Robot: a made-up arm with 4 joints.
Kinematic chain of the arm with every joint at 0, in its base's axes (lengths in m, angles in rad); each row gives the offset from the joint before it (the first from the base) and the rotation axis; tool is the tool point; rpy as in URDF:
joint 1: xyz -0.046 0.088 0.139 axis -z
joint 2: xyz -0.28 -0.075 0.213 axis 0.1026 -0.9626 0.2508
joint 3: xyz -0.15 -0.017 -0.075 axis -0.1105 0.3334 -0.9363
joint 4: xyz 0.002 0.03 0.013 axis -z
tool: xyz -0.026 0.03 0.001 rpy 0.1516 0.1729 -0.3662
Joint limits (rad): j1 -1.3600..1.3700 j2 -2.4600..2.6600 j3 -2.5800..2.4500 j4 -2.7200..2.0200
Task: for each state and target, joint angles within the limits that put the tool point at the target. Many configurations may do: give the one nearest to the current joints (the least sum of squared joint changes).
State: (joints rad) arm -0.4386 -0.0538 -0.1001 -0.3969
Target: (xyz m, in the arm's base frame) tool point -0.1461 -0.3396 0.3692
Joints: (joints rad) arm -1.3188 -0.5274 0.3851 -0.1570
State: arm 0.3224 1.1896 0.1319 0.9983
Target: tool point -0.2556 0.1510 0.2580
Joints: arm 0.5132 1.5917 0.7197 1.3525
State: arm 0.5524 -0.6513 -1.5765 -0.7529
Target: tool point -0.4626 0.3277 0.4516
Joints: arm 0.6781 -0.9043 -1.4937 -0.5900
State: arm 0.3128 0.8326 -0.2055 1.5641
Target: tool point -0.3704 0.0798 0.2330
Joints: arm 0.1428 0.7705 0.1569 1.7390
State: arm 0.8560 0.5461 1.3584 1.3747
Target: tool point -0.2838 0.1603 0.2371
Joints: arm 0.6749 1.1339 1.3764 1.3317
